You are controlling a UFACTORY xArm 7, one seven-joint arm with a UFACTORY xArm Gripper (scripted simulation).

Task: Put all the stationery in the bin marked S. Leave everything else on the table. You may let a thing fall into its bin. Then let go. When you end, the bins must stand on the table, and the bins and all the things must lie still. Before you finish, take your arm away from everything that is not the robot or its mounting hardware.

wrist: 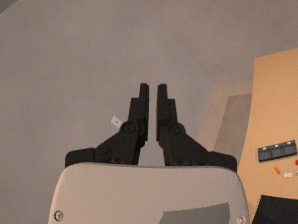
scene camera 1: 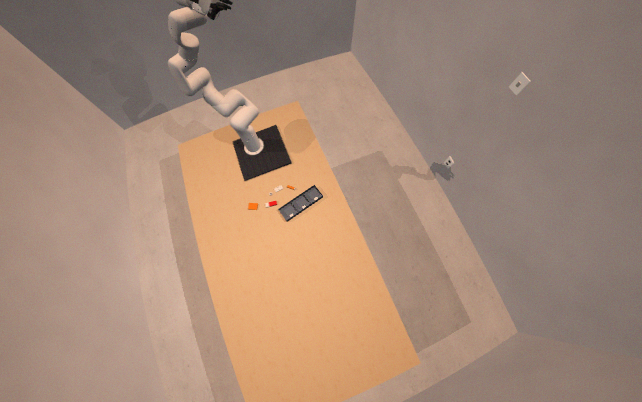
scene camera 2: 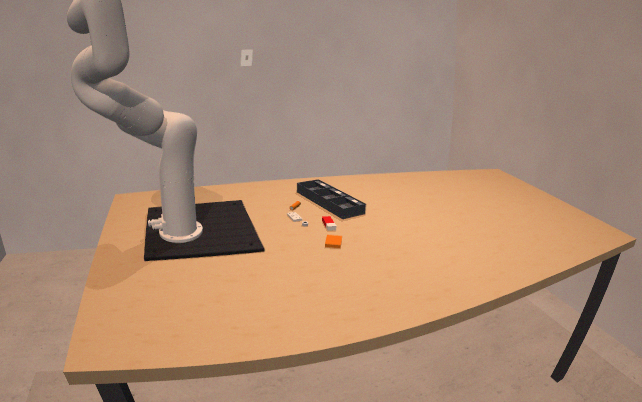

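Note:
You'd see the gripper in the pictures, and there's a dark three-compartment bin tray in them too.

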